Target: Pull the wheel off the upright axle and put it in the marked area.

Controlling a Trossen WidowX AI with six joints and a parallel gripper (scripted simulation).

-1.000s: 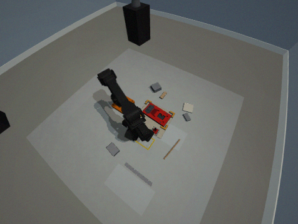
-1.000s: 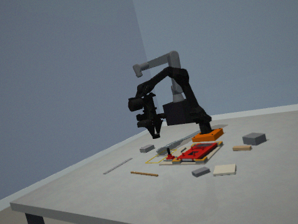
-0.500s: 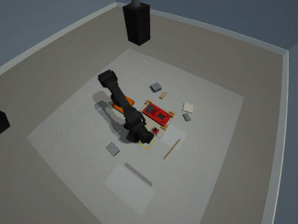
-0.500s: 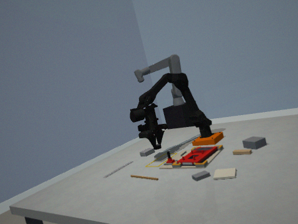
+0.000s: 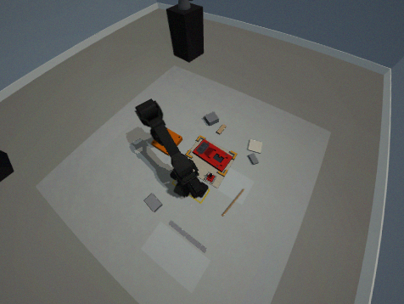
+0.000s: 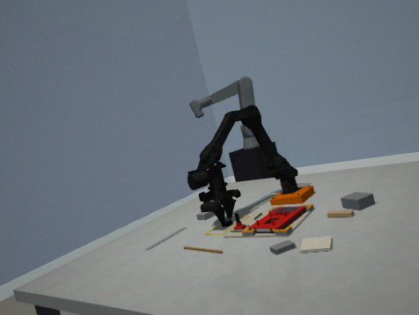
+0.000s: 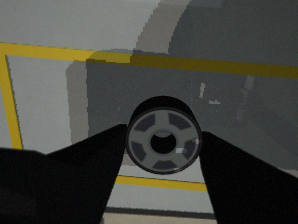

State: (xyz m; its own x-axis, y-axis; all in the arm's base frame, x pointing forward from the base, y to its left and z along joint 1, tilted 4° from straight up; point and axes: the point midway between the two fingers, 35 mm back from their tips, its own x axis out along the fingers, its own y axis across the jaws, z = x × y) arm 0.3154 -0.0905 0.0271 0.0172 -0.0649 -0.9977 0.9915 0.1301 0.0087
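Now: gripper tip right at the black wheel. Also, from my gripper tip: grey bar (15 cm ahead, 18 cm to the right, 1 cm below); then wooden block (11 cm behind, 39 cm to the left); then wooden rod (22 cm ahead, 8 cm to the left, 1 cm below).
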